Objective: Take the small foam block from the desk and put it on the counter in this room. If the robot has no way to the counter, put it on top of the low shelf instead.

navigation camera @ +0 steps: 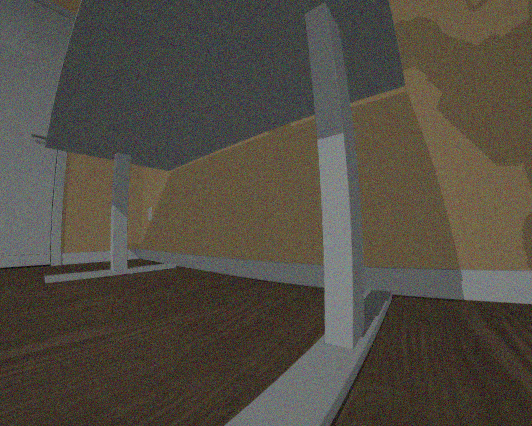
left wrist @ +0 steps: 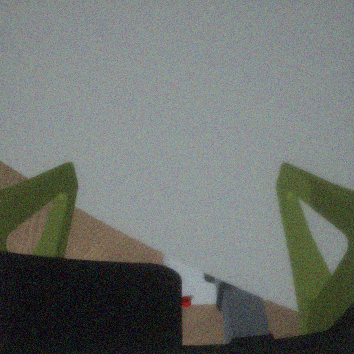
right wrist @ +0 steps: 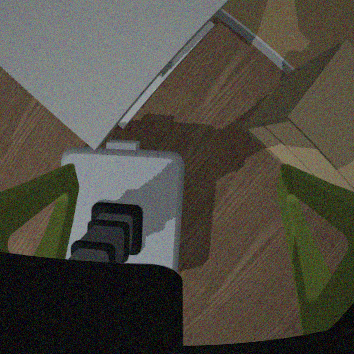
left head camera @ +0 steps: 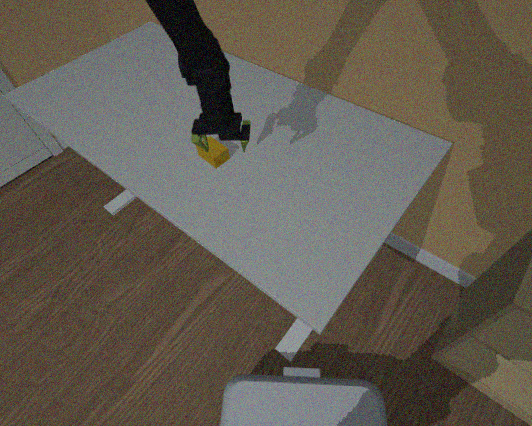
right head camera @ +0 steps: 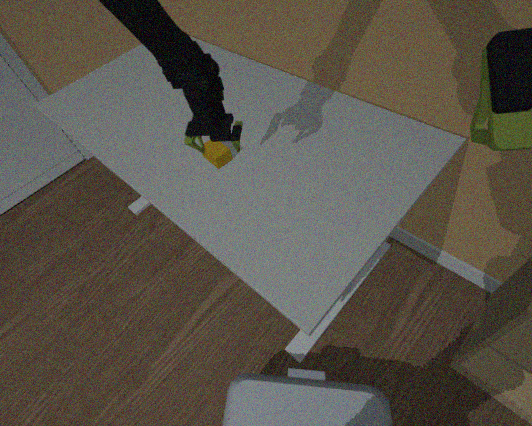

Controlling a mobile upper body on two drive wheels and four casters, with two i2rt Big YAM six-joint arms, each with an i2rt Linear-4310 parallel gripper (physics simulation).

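Observation:
The small yellow foam block is on the pale grey desk. My left gripper is open over the desk, right at the block. In both head camera views one green finger overlaps the block's left side and the other stands at its right. The block does not show in the left wrist view, and contact cannot be told. My right gripper is open and empty, away from the block; part of it shows at the right head view's edge. The counter and low shelf do not show.
My light grey base stands by the desk's near corner. A desk leg and its long foot are close ahead. A pale door-like panel is at the left. A tan object is at the right.

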